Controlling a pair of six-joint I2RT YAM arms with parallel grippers.
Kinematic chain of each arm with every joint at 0, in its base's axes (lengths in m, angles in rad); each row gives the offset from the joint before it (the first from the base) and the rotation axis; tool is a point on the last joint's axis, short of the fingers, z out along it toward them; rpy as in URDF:
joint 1: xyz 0 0 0.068 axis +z
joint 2: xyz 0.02 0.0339 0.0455 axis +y
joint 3: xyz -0.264 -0.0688 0 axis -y
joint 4: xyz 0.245 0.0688 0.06 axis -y
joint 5: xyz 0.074 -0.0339 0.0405 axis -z
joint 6: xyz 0.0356 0 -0.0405 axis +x
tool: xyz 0 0 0 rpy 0 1.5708 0
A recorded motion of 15 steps. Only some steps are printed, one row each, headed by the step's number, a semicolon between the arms.
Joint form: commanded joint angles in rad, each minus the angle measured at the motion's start. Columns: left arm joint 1, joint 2, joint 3, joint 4, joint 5, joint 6; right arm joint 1, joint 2, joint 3, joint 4, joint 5, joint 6.
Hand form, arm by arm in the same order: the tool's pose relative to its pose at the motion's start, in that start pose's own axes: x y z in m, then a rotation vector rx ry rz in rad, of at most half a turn. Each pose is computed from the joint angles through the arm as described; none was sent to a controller.
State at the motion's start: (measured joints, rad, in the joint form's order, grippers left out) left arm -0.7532 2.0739 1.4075 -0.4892 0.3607 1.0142; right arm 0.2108 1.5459 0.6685 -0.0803 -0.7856 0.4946
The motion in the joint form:
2: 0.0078 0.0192 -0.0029 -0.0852 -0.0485 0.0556; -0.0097 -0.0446 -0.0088 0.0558 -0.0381 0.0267
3: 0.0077 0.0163 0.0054 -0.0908 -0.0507 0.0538; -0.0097 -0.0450 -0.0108 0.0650 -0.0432 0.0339
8: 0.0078 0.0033 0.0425 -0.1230 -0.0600 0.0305; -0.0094 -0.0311 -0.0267 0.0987 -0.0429 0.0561
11: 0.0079 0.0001 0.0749 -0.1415 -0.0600 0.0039; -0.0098 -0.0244 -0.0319 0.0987 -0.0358 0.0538
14: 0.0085 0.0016 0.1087 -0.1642 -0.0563 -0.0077; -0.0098 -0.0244 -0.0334 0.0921 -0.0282 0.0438
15: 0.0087 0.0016 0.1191 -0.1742 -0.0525 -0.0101; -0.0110 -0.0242 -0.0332 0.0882 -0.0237 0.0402
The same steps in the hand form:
2: 0.0128 -0.0069 0.0055 0.0595 0.0941 0.0132; -0.0039 0.0092 -0.0087 -0.0617 -0.0447 -0.0340
3: 0.0110 -0.0054 0.0033 0.0539 0.0934 0.0135; -0.0040 0.0095 -0.0087 -0.0687 -0.0464 -0.0325
8: 0.0031 0.0005 -0.0072 0.0335 0.0935 -0.0036; -0.0023 0.0051 -0.0055 -0.0704 -0.0479 -0.0133
11: -0.0029 0.0058 -0.0137 0.0185 0.0855 -0.0247; -0.0009 0.0024 -0.0042 -0.0601 -0.0449 -0.0065
14: -0.0081 0.0106 -0.0190 0.0119 0.0777 -0.0338; -0.0001 0.0015 -0.0040 -0.0507 -0.0442 -0.0104
15: -0.0097 0.0118 -0.0208 0.0134 0.0743 -0.0363; -0.0001 0.0009 -0.0042 -0.0451 -0.0452 -0.0104

